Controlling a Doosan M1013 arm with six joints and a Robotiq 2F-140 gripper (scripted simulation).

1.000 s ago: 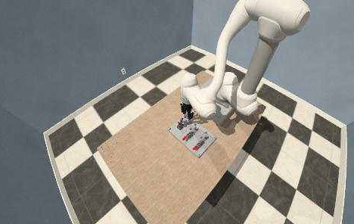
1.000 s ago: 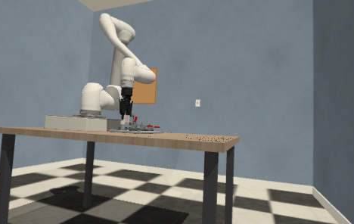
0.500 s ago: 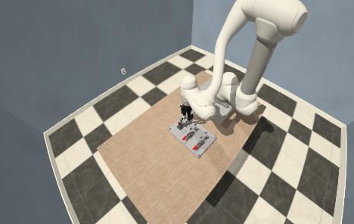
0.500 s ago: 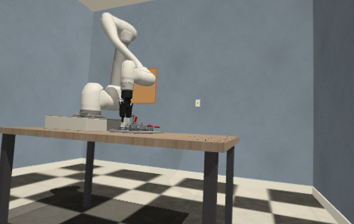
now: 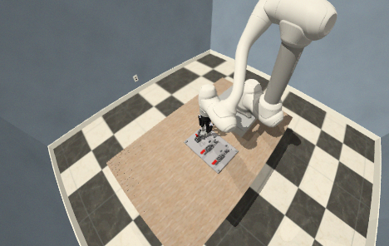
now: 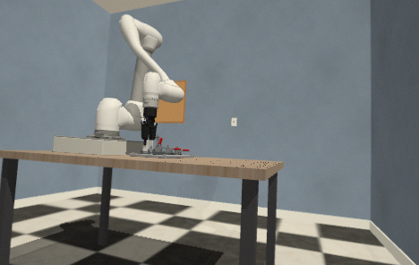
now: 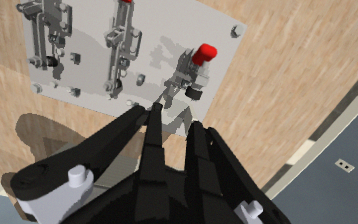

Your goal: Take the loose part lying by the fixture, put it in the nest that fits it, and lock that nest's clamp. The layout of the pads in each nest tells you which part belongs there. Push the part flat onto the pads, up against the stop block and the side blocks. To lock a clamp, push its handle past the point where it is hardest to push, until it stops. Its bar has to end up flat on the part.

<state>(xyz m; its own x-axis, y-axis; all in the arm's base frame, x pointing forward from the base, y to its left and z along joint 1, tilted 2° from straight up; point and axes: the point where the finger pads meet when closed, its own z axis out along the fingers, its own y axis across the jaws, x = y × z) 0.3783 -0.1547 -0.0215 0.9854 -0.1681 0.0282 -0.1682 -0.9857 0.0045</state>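
Now: the light grey part 30 mm below my hand. The rest, counted from my hand: grey fixture plate: 100 mm to the left, 60 mm ahead, 50 mm below.
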